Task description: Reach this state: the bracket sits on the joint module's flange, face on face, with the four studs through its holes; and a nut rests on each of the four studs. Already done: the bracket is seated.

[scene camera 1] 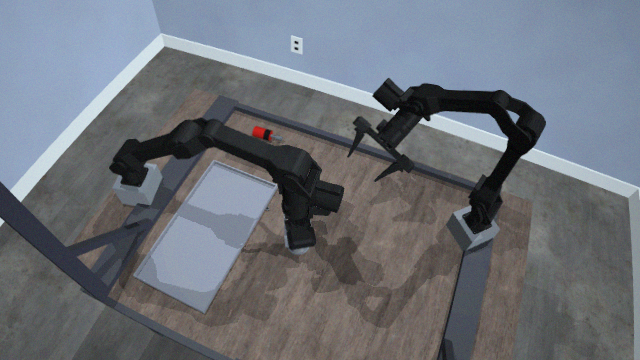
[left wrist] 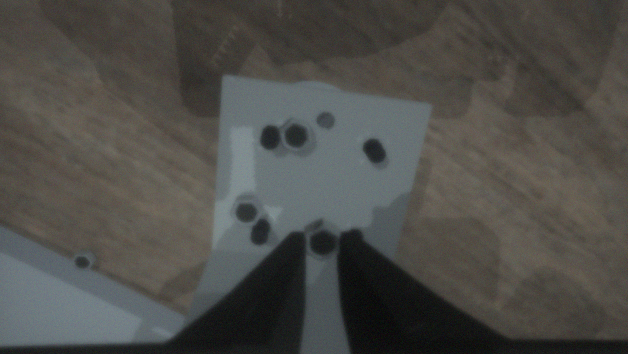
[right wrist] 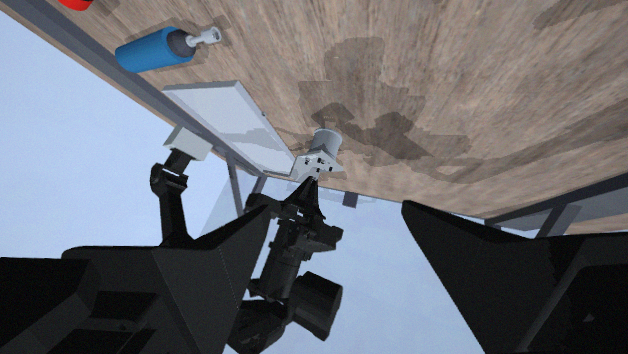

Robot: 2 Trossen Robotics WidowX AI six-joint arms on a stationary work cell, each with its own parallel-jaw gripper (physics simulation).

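Seen in the pictures: left gripper, fingertip midpoint: (scene camera 1: 296,228) (left wrist: 321,246) (right wrist: 313,177); right gripper, fingertip midpoint: (scene camera 1: 361,169) (right wrist: 335,208); left arm's base, link origin: (scene camera 1: 134,176) (right wrist: 183,153); right arm's base, link origin: (scene camera 1: 476,221).
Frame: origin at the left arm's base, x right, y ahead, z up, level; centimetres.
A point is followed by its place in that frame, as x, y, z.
Note:
The light grey bracket (left wrist: 320,175) {8.5, 49.4, -1.7} (right wrist: 301,167) {7.5, 45.6, -0.3} sits on the round grey joint module (scene camera 1: 299,251) {11.3, 49.6, -6.9} (right wrist: 328,141) {6.5, 50.8, -5.6}. Three dark stud tips (left wrist: 270,137) {6.4, 50.3, -0.9} (left wrist: 374,150) {9.8, 51.1, -0.9} (left wrist: 260,231) {7.2, 47.0, -0.9} show clearly; the fourth stud's place is by a fingertip and unclear. One nut (left wrist: 296,135) {7.2, 50.6, -1.2} and another nut (left wrist: 246,212) {6.5, 47.4, -1.2} lie on the bracket face beside studs, not around them. My left gripper (left wrist: 321,246) {8.8, 48.3, 1.3} (right wrist: 313,177) {8.8, 48.3, 1.3} is shut on a nut (left wrist: 323,244) {8.7, 48.7, 1.8}, over the bracket. Another nut (left wrist: 82,261) {-0.9, 38.3, -7.8} is at the tray's edge. My right gripper (scene camera 1: 362,168) {-6.2, 62.5, 9.8} (right wrist: 335,208) {-6.2, 62.5, 9.8} is open and empty, high above the table's back.
A light grey tray (scene camera 1: 170,218) {8.1, 12.5, -6.8} (right wrist: 200,86) {-11.0, 30.9, -7.3} lies left of the module. A red-handled tool (scene camera 1: 262,133) {-26.1, 31.3, -5.3} lies behind the left arm. A blue-handled tool (right wrist: 150,50) {-18.5, 34.9, -4.5} with a grey socket shows in the right wrist view. A dark frame bar (scene camera 1: 300,128) {-31.5, 42.7, -6.7} runs along the back edge.

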